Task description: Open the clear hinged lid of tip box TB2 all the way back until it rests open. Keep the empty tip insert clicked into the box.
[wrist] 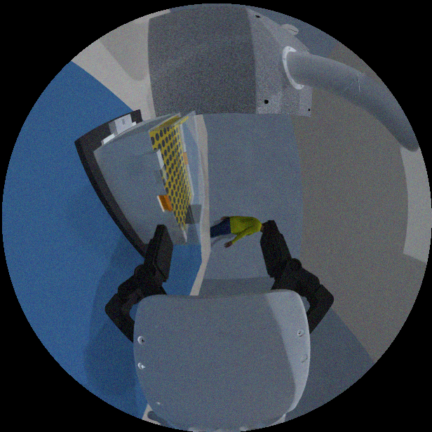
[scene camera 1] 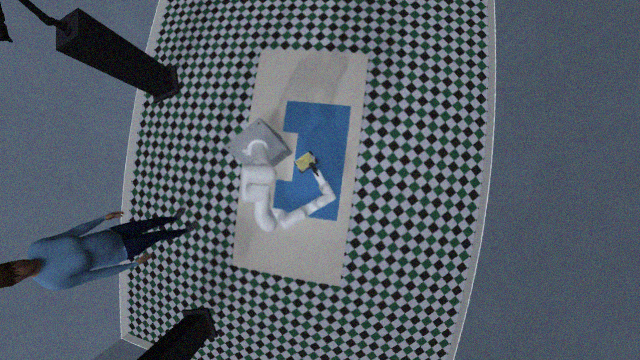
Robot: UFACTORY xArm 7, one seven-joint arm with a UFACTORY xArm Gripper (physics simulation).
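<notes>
The tip box stands on the blue mat, with translucent grey walls and a black base. Its yellow perforated insert sits in the top of the box. The clear lid shows as a faint panel over the insert in the wrist view; it looks closed, but its exact angle is hard to tell. An orange tab is on the near wall. No TB2 label is readable. My gripper is open and empty, at one end of the box; one fingertip appears close to the box's end wall, contact unclear.
The blue mat lies on a pale table. The grey block-shaped robot mount stands beside the box. A person in blue is left of the table; one in yellow shows beyond the fingers. Black pillars stand farther off.
</notes>
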